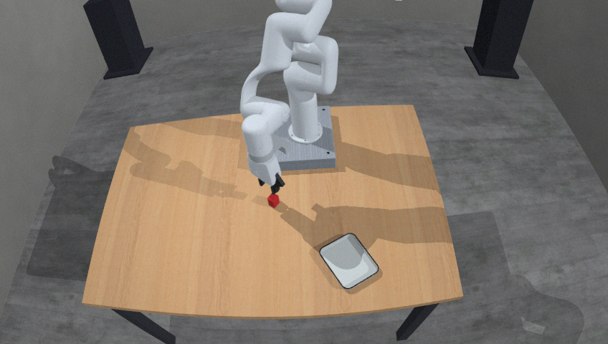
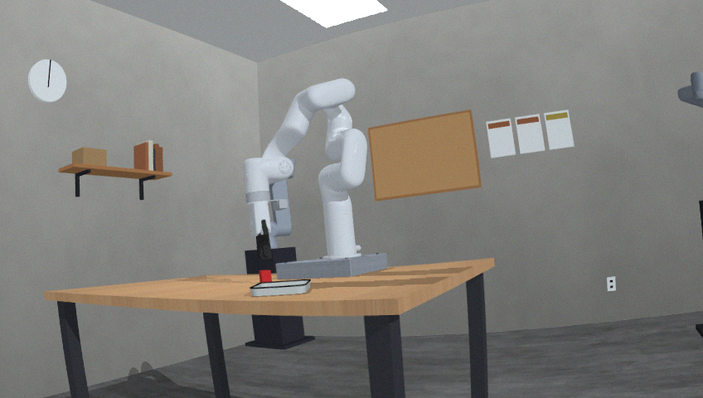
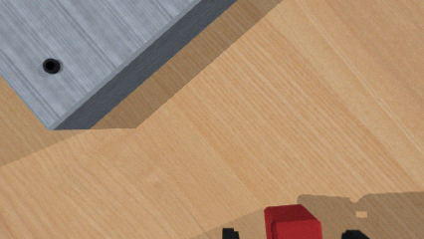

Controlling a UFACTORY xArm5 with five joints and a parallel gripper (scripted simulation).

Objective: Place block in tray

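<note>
My gripper is now 1 cm short of the red block, 1 cm to the right of it and 7 cm above it. The rest, counted from my hand: white tray (24 cm ahead, 25 cm to the left, 8 cm below).
</note>
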